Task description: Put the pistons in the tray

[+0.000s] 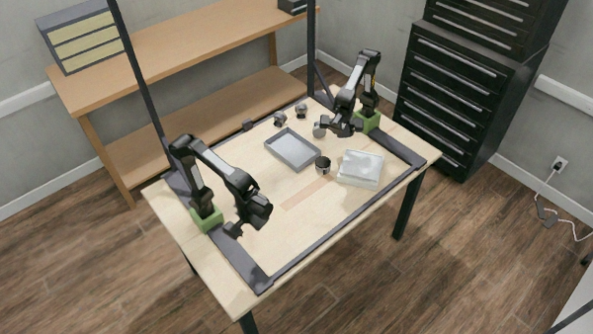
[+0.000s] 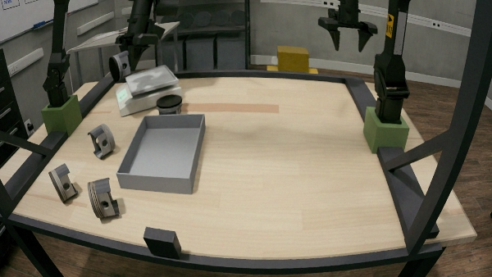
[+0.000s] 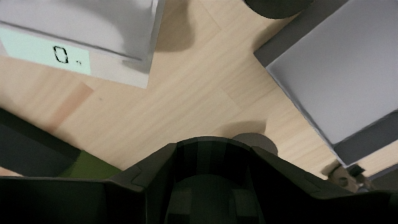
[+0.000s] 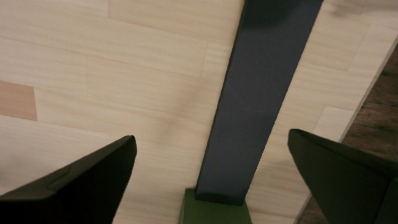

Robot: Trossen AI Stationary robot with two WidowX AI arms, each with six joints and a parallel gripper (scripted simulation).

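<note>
Right now my left hand is 140 mm short of the grey pan, 130 mm above it and 10 mm to the right of it. From my left hand the other things lie so: white scale 150 mm below, 130 mm ahead, 20 mm to the left; then steel parts tray 170 mm below, 170 mm behind, 140 mm to the right.
</note>
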